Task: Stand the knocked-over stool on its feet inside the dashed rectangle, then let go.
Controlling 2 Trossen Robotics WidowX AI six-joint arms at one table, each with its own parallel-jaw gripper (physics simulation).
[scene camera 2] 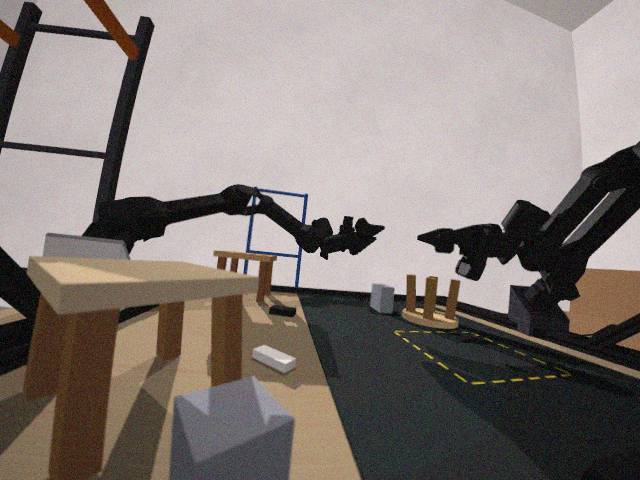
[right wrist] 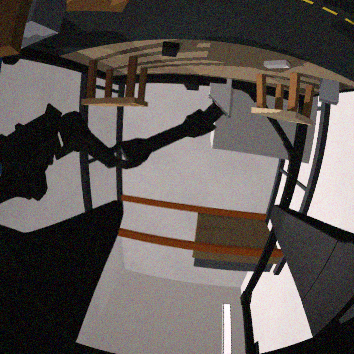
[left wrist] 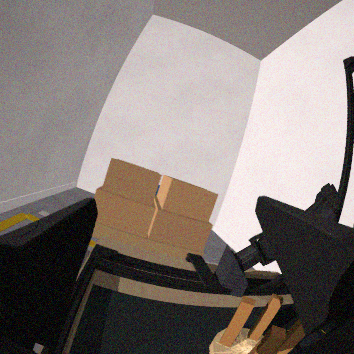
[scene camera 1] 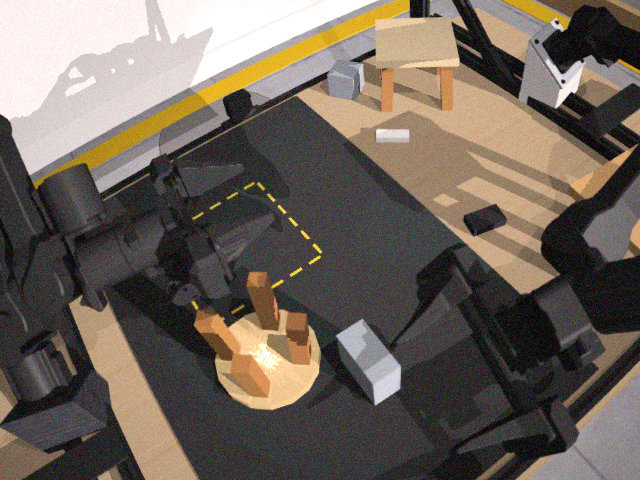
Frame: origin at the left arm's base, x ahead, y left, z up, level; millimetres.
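Where they show: left gripper, fingertip midpoint: (scene camera 2: 380, 233) (left wrist: 178, 205) (scene camera 1: 423, 399); right gripper, fingertip midpoint: (scene camera 2: 427, 237) (right wrist: 199, 211) (scene camera 1: 257, 189); left arm's base at its link origin: (scene camera 2: 97, 257) (right wrist: 219, 106) (scene camera 1: 559, 51); right arm's base at its link origin: (scene camera 2: 538, 301) (left wrist: 237, 262) (scene camera 1: 47, 396).
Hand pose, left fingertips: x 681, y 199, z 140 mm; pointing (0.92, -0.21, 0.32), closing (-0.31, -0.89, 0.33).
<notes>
Things, the pixels of their top centre, and the offset from my left fingertips. "spot": a spot on its surface instead.
- yellow dashed rectangle at a spot on its surface: (scene camera 2: 472, 382) (scene camera 1: 253, 183) spot: dx -185, dy -470, dz -234 mm
- square-topped wooden stool at its top centre: (scene camera 2: 149, 267) (scene camera 1: 415, 37) (right wrist: 283, 118) dx -539, dy -409, dz -124 mm
- white block at its top centre: (scene camera 2: 273, 353) (scene camera 1: 392, 133) (right wrist: 276, 66) dx -407, dy -359, dz -228 mm
- black block at its top centre: (scene camera 1: 485, 217) (right wrist: 169, 51) (scene camera 2: 283, 307) dx -346, dy -137, dz -226 mm
The round, pale stool (scene camera 1: 281, 383) (scene camera 2: 431, 321) (left wrist: 235, 322) lies upside down, seat on the dark mat, its orange-brown legs pointing up. It is outside the yellow dashed rectangle (scene camera 1: 257, 182) (scene camera 2: 469, 382), beside one edge. Part of it shows at the upper left of the right wrist view. My left gripper (scene camera 1: 424, 398) (scene camera 2: 378, 233) (left wrist: 178, 205) is open and empty, in the air to the right of the stool in scene camera 1. My right gripper (scene camera 1: 258, 192) (scene camera 2: 419, 237) (right wrist: 199, 211) is open and empty, raised above the rectangle and hiding part of its outline in scene camera 1.
A grey block (scene camera 1: 367, 361) (scene camera 2: 382, 298) stands between the stool and my left gripper. A square-topped wooden stool (scene camera 1: 416, 41) (scene camera 2: 155, 279) and another grey block (scene camera 1: 343, 81) (scene camera 2: 232, 428) stand farther off. A white block (scene camera 1: 392, 135) and a black block (scene camera 1: 484, 219) lie on the wood.
</notes>
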